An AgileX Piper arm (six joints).
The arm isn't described. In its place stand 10 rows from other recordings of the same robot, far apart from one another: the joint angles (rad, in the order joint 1, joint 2, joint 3, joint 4, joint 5, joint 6), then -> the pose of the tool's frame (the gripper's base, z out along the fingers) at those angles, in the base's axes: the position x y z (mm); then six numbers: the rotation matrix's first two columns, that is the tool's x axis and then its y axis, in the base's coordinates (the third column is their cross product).
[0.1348, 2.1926, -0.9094, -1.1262, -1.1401, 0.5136] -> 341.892, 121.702, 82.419, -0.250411, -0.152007, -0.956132, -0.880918, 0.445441, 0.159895
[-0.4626, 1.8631, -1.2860, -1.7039, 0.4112, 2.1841] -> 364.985, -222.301, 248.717, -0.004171, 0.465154, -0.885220, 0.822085, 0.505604, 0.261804
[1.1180, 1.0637, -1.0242, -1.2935, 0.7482, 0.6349] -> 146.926, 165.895, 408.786, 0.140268, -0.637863, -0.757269, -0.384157, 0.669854, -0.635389
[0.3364, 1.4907, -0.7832, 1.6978, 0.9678, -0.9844] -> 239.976, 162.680, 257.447, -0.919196, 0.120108, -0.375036, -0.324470, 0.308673, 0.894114
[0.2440, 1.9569, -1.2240, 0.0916, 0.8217, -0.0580] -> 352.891, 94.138, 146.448, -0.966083, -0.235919, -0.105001, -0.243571, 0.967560, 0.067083
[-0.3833, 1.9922, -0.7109, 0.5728, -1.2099, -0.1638] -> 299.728, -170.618, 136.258, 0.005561, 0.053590, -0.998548, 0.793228, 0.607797, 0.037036
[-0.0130, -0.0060, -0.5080, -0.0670, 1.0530, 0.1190] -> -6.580, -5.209, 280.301, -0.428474, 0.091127, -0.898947, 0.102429, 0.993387, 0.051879
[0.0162, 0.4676, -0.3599, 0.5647, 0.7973, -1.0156] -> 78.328, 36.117, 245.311, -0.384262, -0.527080, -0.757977, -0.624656, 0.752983, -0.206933
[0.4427, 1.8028, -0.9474, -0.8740, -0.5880, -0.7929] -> 322.340, 195.657, 201.222, 0.748387, -0.646749, -0.147079, -0.318159, -0.155482, -0.935200
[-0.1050, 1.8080, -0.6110, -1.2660, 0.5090, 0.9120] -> 252.702, -69.167, 96.537, -0.975250, -0.171357, -0.139731, -0.076795, 0.855133, -0.512689
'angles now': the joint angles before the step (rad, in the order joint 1, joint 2, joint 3, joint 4, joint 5, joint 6). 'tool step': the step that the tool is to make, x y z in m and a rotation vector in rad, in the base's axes. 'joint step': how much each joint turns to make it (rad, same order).
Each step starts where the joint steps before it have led.
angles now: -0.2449, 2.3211, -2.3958, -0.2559, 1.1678, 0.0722
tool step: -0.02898, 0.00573, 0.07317, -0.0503, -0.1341, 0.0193
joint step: -0.0032, -0.1433, -0.0057, 0.0009, 0.0000, -0.0288
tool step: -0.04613, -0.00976, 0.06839, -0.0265, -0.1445, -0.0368
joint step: -0.0509, -0.1482, 0.0000, 0.0213, 0.0000, -0.0089
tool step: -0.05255, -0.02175, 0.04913, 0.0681, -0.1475, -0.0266
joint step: -0.1232, -0.1241, 0.0059, 0.1596, -0.0001, -0.0289
